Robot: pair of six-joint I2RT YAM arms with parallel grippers.
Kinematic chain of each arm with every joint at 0, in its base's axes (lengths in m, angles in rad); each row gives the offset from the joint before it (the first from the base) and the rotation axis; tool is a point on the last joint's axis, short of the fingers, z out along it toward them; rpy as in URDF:
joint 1: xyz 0 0 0.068 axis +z
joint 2: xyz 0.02 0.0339 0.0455 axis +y
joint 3: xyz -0.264 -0.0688 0 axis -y
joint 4: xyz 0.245 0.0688 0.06 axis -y
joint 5: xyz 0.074 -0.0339 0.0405 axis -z
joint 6: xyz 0.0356 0 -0.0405 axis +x
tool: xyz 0 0 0 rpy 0 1.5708 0
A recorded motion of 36 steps. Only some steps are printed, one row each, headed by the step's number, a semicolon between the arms.
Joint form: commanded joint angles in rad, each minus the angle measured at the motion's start. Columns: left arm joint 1, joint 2, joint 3, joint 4, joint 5, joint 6; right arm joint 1, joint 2, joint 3, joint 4, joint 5, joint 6.
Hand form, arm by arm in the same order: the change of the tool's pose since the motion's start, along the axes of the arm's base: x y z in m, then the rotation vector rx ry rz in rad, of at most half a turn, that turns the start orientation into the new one. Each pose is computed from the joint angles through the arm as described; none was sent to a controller.
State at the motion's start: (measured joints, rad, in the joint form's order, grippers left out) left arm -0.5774 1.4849 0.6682 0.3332 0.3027 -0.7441; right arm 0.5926 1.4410 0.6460 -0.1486 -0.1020 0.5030
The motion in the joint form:
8: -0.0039 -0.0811 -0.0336 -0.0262 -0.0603 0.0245; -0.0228 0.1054 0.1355 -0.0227 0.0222 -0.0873
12: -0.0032 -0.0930 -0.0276 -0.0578 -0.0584 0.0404; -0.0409 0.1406 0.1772 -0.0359 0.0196 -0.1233
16: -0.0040 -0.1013 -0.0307 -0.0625 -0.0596 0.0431; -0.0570 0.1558 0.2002 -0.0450 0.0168 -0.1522
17: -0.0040 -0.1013 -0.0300 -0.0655 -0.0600 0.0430; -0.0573 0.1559 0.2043 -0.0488 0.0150 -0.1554
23: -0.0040 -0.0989 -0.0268 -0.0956 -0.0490 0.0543; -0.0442 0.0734 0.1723 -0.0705 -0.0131 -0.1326
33: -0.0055 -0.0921 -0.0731 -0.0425 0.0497 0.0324; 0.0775 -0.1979 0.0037 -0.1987 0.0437 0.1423
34: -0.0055 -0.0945 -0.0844 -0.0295 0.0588 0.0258; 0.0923 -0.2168 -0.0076 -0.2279 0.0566 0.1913
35: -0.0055 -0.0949 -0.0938 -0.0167 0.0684 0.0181; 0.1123 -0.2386 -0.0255 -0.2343 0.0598 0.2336
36: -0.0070 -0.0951 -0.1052 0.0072 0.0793 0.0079; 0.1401 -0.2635 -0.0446 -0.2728 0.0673 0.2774
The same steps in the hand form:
8: -0.0107 0.0081 0.0093 0.0253 -0.0499 0.0390; 0.0310 0.0118 0.0091 -0.0494 -0.0508 0.0343
12: -0.0119 0.0091 0.0113 0.0413 -0.0491 0.0306; 0.0420 0.0123 0.0101 -0.0674 -0.0577 0.0470
16: -0.0133 0.0097 0.0121 0.0430 -0.0517 0.0297; 0.0487 0.0107 0.0117 -0.0793 -0.0663 0.0559
17: -0.0133 0.0097 0.0121 0.0444 -0.0498 0.0300; 0.0492 0.0109 0.0126 -0.0793 -0.0670 0.0593
23: -0.0142 0.0099 0.0096 0.0626 -0.0307 0.0143; 0.0351 0.0083 0.0255 -0.0345 -0.0729 0.0693
33: -0.0213 0.0100 -0.0011 0.0100 0.0091 -0.0638; -0.0335 -0.0024 0.0339 0.0338 0.0352 -0.0629
34: -0.0229 0.0107 -0.0027 0.0007 0.0127 -0.0688; -0.0400 -0.0038 0.0326 0.0323 0.0647 -0.0960
35: -0.0241 0.0111 -0.0042 -0.0091 0.0175 -0.0739; -0.0469 -0.0038 0.0314 0.0457 0.0822 -0.1123
36: -0.0254 0.0111 -0.0053 -0.0253 0.0169 -0.0806; -0.0573 -0.0050 0.0283 0.0351 0.1191 -0.1263

